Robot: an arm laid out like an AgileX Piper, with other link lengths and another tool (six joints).
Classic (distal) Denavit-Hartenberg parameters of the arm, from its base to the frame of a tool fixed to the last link. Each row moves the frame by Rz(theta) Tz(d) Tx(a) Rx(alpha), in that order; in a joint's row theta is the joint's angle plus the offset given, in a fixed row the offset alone. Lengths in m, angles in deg.
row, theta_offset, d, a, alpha
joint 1, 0, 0.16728, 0, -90
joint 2, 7.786, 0, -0.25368, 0
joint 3, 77.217, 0, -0.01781, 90
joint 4, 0, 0.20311, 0, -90
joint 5, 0, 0, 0, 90
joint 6, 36, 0.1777, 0.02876, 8.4
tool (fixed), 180, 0.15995, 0, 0
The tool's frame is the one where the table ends.
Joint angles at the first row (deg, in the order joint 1, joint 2, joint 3, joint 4, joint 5, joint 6):
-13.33, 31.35, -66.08, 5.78, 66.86, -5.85
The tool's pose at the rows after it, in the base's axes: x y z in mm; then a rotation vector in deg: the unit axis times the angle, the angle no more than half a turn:
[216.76, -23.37, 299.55, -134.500, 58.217, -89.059]
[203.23, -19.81, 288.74, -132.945, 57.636, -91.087]
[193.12, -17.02, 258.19, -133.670, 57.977, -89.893]
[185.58, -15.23, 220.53, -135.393, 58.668, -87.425]
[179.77, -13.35, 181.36, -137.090, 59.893, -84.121]
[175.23, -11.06, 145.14, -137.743, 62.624, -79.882]
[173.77, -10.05, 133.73, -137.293, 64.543, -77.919]
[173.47, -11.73, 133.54, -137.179, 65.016, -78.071]
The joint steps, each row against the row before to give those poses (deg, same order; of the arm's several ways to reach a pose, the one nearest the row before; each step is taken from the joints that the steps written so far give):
0.01, -5.84, 1.22, 0.05, 0.00, 0.12
-0.01, -6.28, 4.52, 0.06, 0.00, 0.05
0.00, -5.81, 6.76, 0.06, 0.00, 0.06
0.00, -5.28, 7.36, 0.01, 0.00, 0.00
0.00, -4.72, 7.24, 0.03, 0.00, 0.42
0.00, -3.69, 6.39, 0.00, 0.00, 1.84
0.00, -0.91, 1.90, -0.06, 0.02, 1.55
0.01, -0.12, 0.05, -0.34, 0.00, 0.32

